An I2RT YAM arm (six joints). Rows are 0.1 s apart.
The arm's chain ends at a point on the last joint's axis. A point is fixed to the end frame.
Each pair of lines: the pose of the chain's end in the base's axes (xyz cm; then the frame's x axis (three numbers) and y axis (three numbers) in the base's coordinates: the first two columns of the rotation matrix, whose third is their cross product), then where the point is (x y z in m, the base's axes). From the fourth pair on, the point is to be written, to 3 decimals.
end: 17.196, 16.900, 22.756, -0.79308, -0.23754, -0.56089, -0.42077, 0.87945, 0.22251
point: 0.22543 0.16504 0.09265
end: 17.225, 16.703, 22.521, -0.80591, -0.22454, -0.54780, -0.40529, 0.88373, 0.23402
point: 0.22327 0.16304 0.08935
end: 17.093, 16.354, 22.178, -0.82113, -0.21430, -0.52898, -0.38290, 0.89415, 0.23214
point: 0.21910 0.15705 0.08498
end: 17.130, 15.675, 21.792, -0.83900, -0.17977, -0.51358, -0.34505, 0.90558, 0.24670
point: 0.216 0.150 0.080
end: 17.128, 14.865, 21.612, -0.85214, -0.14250, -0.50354, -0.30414, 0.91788, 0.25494
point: 0.214 0.140 0.078
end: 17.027, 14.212, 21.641, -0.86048, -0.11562, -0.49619, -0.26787, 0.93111, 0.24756
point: 0.212 0.131 0.078
